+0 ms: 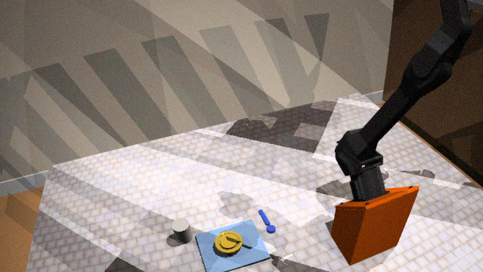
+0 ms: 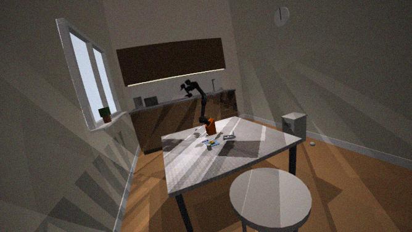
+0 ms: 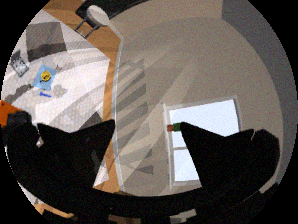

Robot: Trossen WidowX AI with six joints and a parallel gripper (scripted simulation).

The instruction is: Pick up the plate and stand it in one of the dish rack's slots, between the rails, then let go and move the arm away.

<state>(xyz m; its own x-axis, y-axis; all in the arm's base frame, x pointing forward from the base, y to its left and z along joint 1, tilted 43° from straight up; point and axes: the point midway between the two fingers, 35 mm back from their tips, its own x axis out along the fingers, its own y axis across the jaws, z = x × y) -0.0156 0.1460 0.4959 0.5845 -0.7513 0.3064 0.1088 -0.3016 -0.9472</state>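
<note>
My gripper tip is now 29 cm short of the yellow plate, 18 cm to the right of it and 58 cm above it. From my gripper tip the other things lie so: blue spoon: 18 cm ahead, 14 cm to the left, 59 cm below; light blue mat: 29 cm ahead, 18 cm to the left, 59 cm below; cup: 40 cm ahead, 11 cm to the left, 57 cm below.
</note>
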